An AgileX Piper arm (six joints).
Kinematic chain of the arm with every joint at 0, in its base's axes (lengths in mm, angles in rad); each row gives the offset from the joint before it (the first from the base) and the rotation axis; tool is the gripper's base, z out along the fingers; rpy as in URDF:
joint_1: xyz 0 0 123 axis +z
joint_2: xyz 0 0 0 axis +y
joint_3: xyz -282.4 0 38.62 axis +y
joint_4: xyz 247.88 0 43.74 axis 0.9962 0 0.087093
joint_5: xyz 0 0 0 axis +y
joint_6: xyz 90.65 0 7.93 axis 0.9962 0 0.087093
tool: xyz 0 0 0 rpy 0 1.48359 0
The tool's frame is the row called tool.
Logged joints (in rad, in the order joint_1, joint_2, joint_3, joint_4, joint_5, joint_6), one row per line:
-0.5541 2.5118 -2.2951 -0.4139 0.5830 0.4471
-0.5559 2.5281 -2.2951 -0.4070 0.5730 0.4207
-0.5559 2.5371 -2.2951 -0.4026 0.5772 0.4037
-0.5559 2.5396 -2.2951 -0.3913 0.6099 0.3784
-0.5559 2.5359 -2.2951 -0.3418 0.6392 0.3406
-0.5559 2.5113 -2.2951 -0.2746 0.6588 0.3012
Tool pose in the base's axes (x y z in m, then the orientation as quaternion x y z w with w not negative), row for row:
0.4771 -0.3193 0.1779 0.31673 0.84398 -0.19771 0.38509
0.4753 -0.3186 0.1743 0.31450 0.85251 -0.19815 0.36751
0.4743 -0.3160 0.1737 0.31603 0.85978 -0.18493 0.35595
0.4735 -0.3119 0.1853 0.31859 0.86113 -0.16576 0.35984
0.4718 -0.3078 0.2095 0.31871 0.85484 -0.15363 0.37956
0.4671 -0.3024 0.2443 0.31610 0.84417 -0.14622 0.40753
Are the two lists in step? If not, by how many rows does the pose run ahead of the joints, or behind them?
The pose runs 2 rows ahead of the joints: the pose in row i belongs to the joints in row i + 2.
